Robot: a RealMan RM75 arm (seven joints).
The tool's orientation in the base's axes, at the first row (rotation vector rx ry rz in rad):
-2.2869, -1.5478, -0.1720
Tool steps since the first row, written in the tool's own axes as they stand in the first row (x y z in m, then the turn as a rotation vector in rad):
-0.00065, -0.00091, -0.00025, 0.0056, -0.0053, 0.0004
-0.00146, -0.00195, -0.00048, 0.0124, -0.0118, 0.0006
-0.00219, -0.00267, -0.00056, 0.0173, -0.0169, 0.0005
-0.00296, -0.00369, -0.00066, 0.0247, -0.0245, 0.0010
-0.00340, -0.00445, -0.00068, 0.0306, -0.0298, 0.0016
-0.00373, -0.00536, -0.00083, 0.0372, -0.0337, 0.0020
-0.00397, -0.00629, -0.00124, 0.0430, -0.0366, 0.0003
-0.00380, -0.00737, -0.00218, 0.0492, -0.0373, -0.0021
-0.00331, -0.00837, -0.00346, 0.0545, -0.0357, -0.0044
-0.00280, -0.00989, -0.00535, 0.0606, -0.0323, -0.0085
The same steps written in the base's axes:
-0.00106, -0.00036, 0.00025, -0.0027, 0.0067, 0.0026
-0.00230, -0.00081, 0.00046, -0.0060, 0.0149, 0.0060
-0.00324, -0.00124, 0.00048, -0.0088, 0.0208, 0.0088
-0.00446, -0.00161, 0.00058, -0.0129, 0.0299, 0.0124
-0.00532, -0.00176, 0.00064, -0.0156, 0.0369, 0.0148
-0.00627, -0.00180, 0.00089, -0.0166, 0.0441, 0.0174
-0.00717, -0.00186, 0.00142, -0.0168, 0.0495, 0.0214
-0.00799, -0.00171, 0.00259, -0.0148, 0.0542, 0.0257
-0.00858, -0.00143, 0.00416, -0.0111, 0.0574, 0.0290
-0.00958, -0.00119, 0.00642, -0.0051, 0.0601, 0.0339

